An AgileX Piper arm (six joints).
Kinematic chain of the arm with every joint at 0, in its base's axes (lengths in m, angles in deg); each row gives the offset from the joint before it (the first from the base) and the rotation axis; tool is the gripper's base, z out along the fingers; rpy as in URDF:
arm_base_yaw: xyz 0 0 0.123 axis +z
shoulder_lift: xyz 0 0 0 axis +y
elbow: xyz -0.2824 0 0.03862 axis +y
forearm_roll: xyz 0.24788 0 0.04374 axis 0.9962 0 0.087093
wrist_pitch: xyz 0 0 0 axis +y
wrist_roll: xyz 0.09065 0 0.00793 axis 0.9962 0 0.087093
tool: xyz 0 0 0 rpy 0 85 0
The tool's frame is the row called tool.
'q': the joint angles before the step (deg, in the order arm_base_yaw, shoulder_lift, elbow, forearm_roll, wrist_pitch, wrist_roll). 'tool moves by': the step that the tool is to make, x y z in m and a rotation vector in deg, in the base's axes. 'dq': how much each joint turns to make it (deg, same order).
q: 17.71 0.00 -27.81 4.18 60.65 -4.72
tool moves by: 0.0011 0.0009 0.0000 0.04 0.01 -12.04
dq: -12.01 0.01 0.01 0.00 -0.02 0.05
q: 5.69 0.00 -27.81 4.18 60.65 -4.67
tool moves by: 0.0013 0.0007 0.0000 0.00 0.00 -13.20
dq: -13.19 -0.01 0.00 -0.02 0.01 0.02
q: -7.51 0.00 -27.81 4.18 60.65 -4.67
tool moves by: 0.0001 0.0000 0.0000 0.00 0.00 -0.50
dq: -0.49 0.01 0.00 -0.01 -0.02 0.01
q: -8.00 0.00 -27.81 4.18 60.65 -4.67
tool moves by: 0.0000 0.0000 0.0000 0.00 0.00 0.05
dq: 0.05 0.00 0.00 0.00 0.00 0.00
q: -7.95 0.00 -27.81 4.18 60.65 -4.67
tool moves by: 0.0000 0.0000 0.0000 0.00 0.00 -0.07
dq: -0.07 0.00 0.00 0.00 0.00 0.00
